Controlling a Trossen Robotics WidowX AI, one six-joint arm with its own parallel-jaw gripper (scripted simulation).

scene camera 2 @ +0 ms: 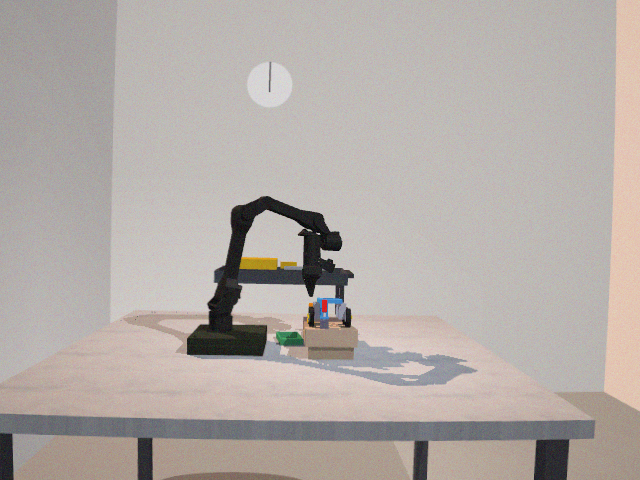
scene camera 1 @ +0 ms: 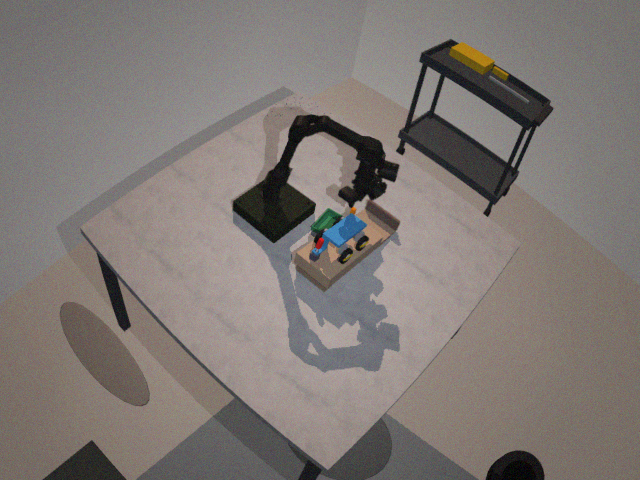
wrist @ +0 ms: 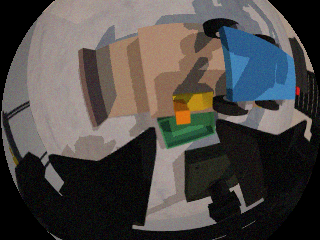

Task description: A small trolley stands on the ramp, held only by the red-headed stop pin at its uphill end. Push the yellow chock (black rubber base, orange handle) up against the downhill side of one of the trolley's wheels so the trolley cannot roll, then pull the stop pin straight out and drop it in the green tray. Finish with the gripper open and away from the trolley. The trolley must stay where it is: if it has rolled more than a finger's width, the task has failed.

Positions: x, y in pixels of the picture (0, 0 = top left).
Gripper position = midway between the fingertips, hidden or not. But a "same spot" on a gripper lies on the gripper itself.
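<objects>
Scene camera 1 and scene camera 2 show the gripper, as does the wrist view [186, 128]. On the gripper, [scene camera 1: 372, 186] and [scene camera 2: 323, 259] are the same spot.
</objects>
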